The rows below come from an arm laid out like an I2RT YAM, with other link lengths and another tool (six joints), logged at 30 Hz.
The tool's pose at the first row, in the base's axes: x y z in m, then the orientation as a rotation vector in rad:
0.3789 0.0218 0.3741 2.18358 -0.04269 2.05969
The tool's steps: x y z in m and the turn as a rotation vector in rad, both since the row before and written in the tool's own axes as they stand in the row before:
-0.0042 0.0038 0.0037 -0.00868 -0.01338 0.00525
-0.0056 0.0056 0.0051 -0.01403 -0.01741 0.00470
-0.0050 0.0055 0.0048 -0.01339 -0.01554 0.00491
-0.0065 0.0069 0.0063 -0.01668 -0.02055 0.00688
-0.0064 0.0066 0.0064 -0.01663 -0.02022 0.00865
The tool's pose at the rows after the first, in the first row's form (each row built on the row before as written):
0.3819 0.0173 0.3700 2.19461 -0.05872 2.04384
0.3858 0.0107 0.3645 2.20621 -0.07991 2.02066
0.3893 0.0043 0.3595 2.21607 -0.10040 1.99978
0.3937 -0.0039 0.3529 2.22947 -0.12681 1.97266
0.3980 -0.0118 0.3462 2.24278 -0.15502 1.94657

